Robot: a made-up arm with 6 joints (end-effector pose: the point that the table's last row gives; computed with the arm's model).
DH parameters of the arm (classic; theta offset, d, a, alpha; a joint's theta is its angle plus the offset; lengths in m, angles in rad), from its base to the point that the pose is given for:
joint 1: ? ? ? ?
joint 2: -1.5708 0 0.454 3.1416
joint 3: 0 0 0 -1.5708
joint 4: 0 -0.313 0 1.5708
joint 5: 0 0.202 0 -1.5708
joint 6: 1.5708 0 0 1.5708
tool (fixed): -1.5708 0 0 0
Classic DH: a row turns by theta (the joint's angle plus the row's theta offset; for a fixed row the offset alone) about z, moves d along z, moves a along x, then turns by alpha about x.
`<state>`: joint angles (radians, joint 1 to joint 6).
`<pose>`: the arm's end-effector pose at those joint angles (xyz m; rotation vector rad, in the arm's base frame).
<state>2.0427 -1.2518 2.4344 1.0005 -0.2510 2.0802</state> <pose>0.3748 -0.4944 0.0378 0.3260 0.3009 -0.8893</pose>
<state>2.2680 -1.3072 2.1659 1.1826 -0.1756 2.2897</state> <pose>0.4910 -0.4672 0.0426 -0.1763 0.3462 -0.6600</pose>
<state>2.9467 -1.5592 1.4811 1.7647 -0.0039 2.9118</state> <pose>0.7630 -0.1903 0.0427 -1.5384 0.0669 -0.2290</pose>
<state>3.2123 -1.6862 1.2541 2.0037 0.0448 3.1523</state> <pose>0.7983 -0.0284 0.0336 -1.9930 -0.1695 -0.2018</pose>
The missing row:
joint 1: 0 0.203 0 -1.5708
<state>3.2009 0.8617 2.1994 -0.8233 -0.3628 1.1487</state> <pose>-0.5682 0.1038 0.7689 -1.6202 0.6195 -2.5140</pose>
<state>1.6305 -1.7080 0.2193 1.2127 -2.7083 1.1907</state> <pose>0.1146 -0.7307 0.3682 -0.9597 0.5815 1.1094</pose>
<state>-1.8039 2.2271 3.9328 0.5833 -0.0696 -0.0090</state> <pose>-0.2119 -0.1628 0.2212 -1.8117 -0.8071 -1.7863</pose>
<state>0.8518 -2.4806 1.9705 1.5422 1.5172 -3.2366</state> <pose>-0.1040 -0.1276 -0.5099 -1.0973 -2.8146 0.5404</pose>
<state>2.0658 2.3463 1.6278 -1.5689 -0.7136 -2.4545</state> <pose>-0.2024 0.3758 -0.4729 0.7172 2.0816 -1.8656</pose>
